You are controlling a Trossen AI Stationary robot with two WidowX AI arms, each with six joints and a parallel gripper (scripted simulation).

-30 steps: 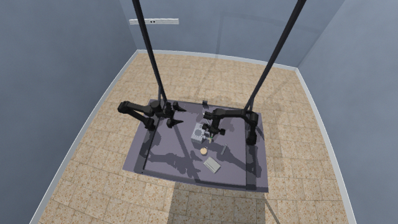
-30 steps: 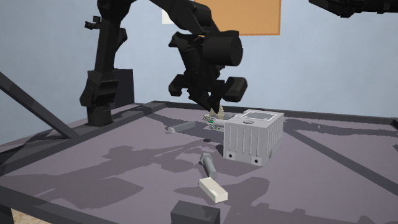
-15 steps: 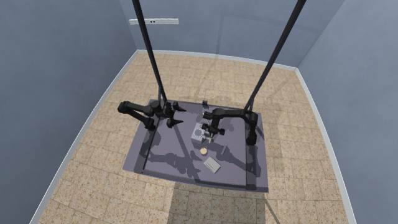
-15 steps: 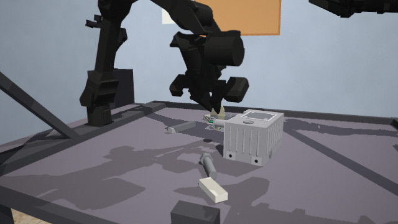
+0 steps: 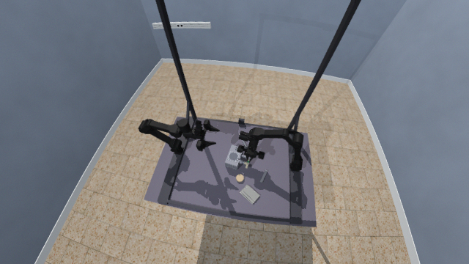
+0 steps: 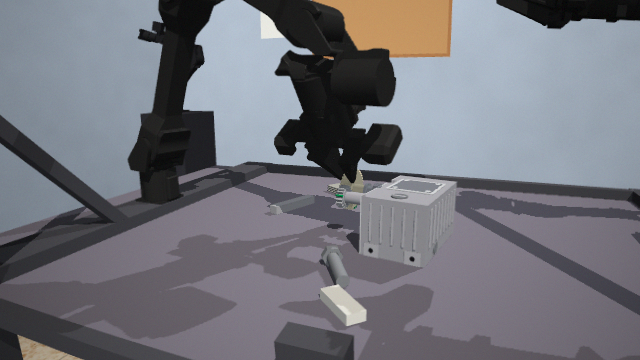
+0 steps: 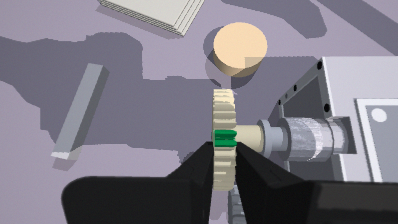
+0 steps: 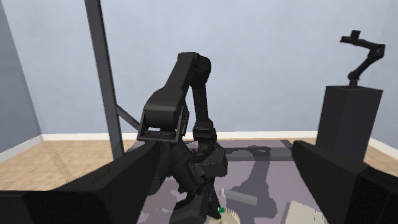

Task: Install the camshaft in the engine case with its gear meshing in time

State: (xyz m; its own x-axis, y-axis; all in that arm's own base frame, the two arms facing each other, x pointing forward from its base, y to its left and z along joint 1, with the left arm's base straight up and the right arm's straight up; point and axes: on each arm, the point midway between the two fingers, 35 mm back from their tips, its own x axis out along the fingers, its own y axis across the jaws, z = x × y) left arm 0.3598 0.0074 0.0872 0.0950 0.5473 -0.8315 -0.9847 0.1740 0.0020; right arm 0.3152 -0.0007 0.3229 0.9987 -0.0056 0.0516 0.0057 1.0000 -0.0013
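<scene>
Right now my left hand is 2 cm past the crank gear and 4 cm above it. Round my left hand: bolt 14 cm behind, 4 cm to the right, 10 cm below; then tan disc 13 cm ahead, 5 cm to the right, 10 cm below; then grey bar 9 cm ahead, 13 cm to the left, 10 cm below.
</scene>
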